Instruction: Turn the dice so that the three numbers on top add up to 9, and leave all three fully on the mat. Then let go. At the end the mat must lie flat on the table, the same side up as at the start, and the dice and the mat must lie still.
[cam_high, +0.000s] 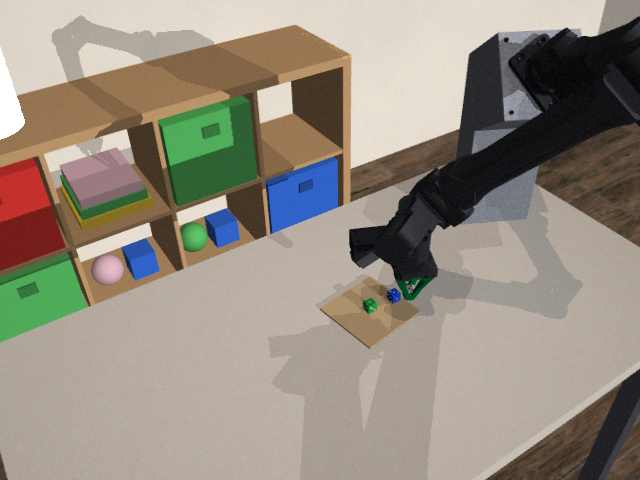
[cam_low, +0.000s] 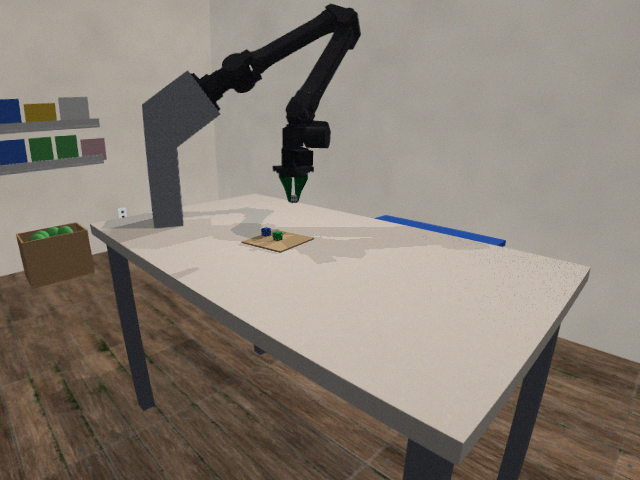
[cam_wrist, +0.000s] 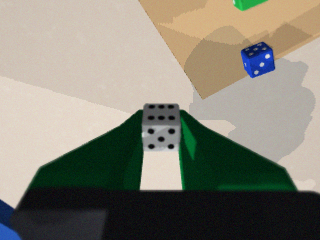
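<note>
My gripper is now 90 mm above the green die, 80 mm to the left of it and 30 mm short of it. Also, from my hand: tan mat (100 mm below, 80 mm to the right, 30 mm ahead); then blue die (90 mm below, 80 mm to the right, 20 mm behind); then white die (right at my hand).
</note>
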